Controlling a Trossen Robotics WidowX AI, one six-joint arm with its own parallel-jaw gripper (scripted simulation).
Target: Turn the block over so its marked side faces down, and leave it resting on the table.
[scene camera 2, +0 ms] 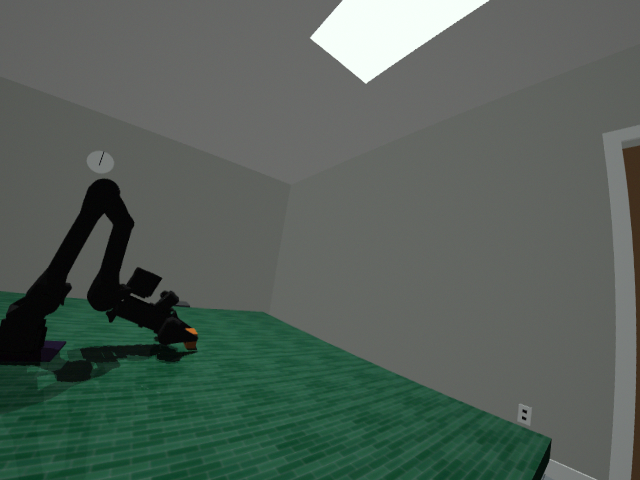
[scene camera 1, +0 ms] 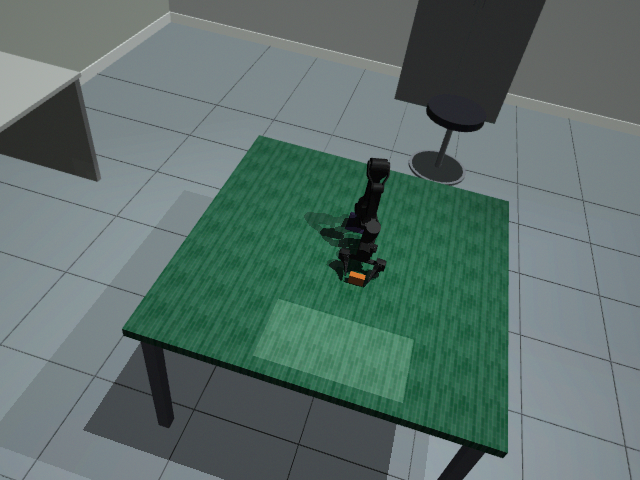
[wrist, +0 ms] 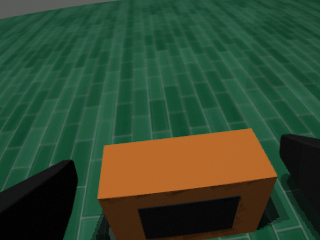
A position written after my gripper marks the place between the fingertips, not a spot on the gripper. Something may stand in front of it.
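My gripper [scene camera 2: 194, 334], [scene camera 1: 356, 279], [wrist: 180, 158] is open and holds nothing. An orange block [wrist: 224, 178] is also present.
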